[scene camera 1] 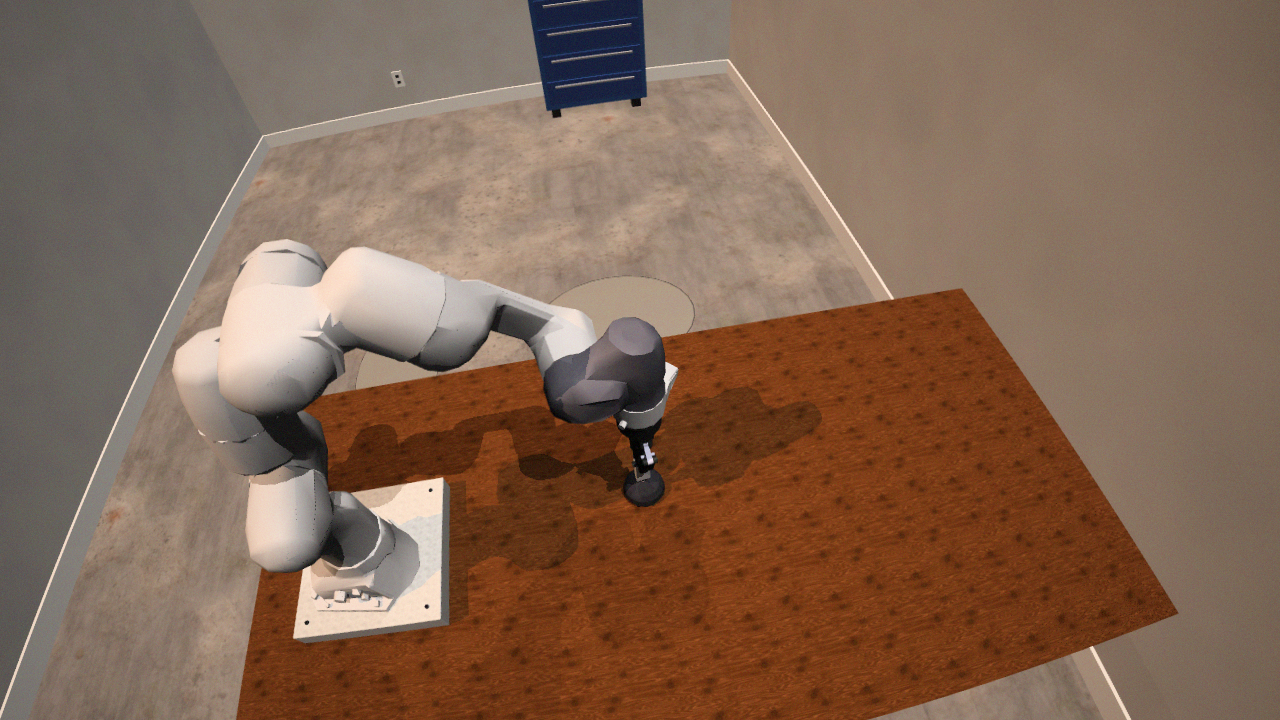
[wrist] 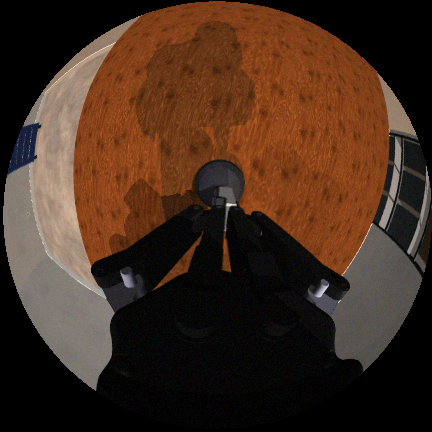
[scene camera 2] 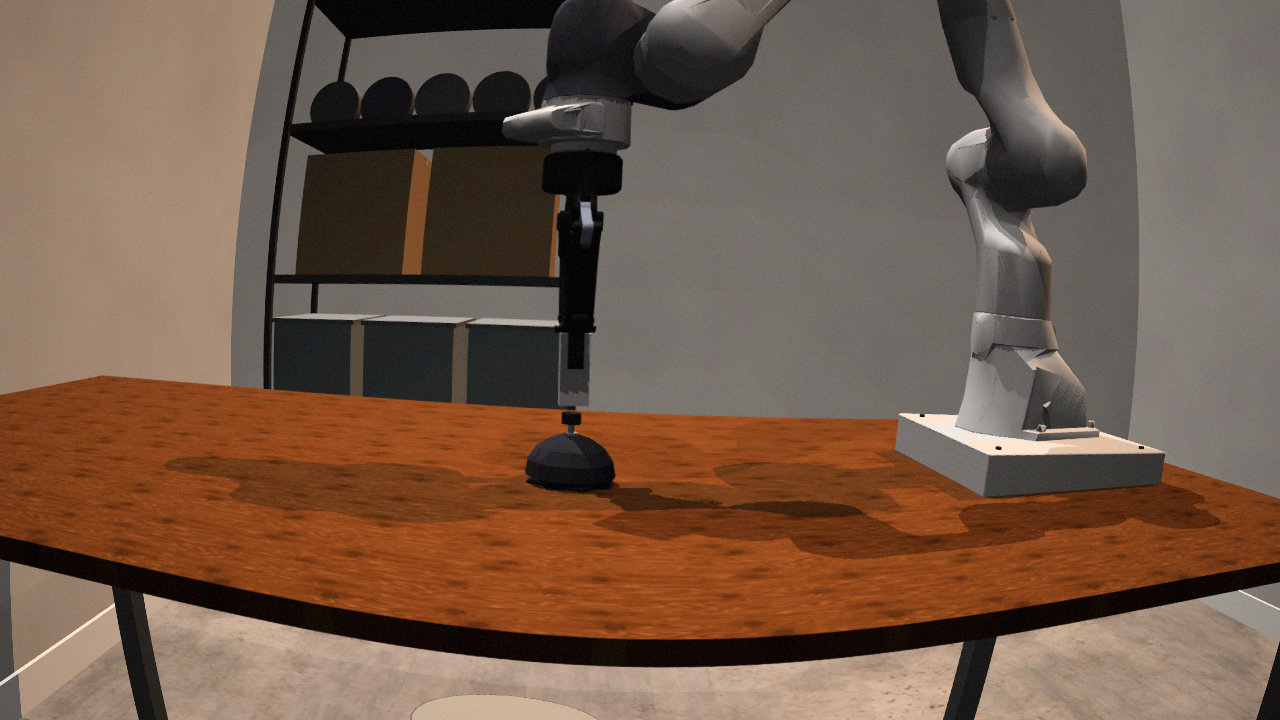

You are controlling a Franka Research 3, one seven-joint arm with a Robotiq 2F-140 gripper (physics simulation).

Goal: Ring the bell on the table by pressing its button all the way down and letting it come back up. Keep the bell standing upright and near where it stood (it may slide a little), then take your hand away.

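Note:
The black dome bell (scene camera 1: pixel 644 492) (scene camera 2: pixel 570 462) (wrist: pixel 215 174) stands upright on the brown wooden table (scene camera 1: pixel 850 555) (scene camera 2: pixel 358 559) (wrist: pixel 310 100). Its small black button (scene camera 2: pixel 571 418) sits raised on a short, light stem above the dome in scene camera 2. My gripper (scene camera 1: pixel 641 473) (scene camera 2: pixel 573 401) (wrist: pixel 223 196) is shut with nothing between its fingers. It points straight down, with its grey fingertips directly over the button. A narrow dark sliver shows between fingertips and button, so I cannot tell whether they touch. In the wrist view the fingertips hide the button.
The arm's white base plate (scene camera 1: pixel 429 564) (scene camera 2: pixel 1074 470) stands on the table, well to one side of the bell. A black shelf rack (scene camera 2: pixel 420 280) with boxes stands behind the table in scene camera 2. A blue drawer cabinet (scene camera 1: pixel 590 67) (wrist: pixel 22 147) stands by the far wall.

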